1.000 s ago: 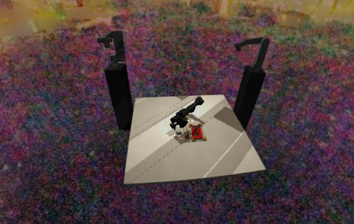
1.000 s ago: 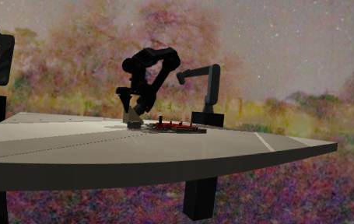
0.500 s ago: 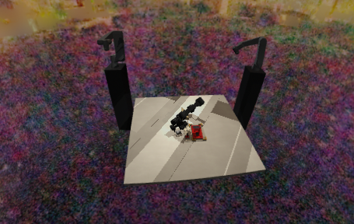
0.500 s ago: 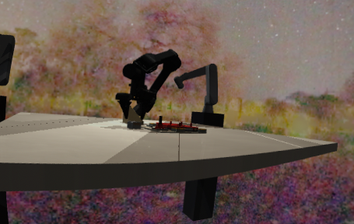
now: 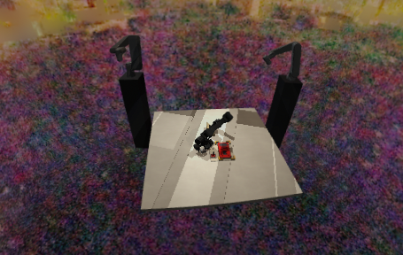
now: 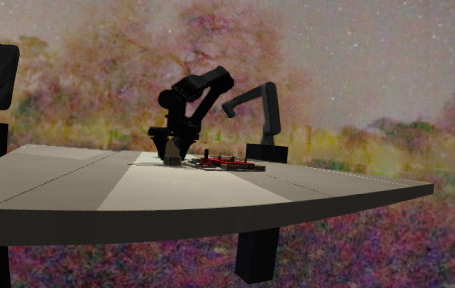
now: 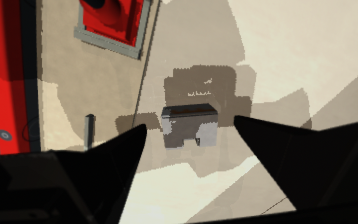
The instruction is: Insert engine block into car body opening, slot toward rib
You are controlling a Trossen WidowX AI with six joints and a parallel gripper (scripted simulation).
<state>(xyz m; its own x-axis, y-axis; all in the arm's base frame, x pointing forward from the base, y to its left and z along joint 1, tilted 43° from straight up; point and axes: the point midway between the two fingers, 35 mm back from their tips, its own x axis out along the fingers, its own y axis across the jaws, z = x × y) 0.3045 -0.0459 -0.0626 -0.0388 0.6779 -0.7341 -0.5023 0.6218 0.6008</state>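
Now: the grey engine block 10 mm behind my gripper tip.
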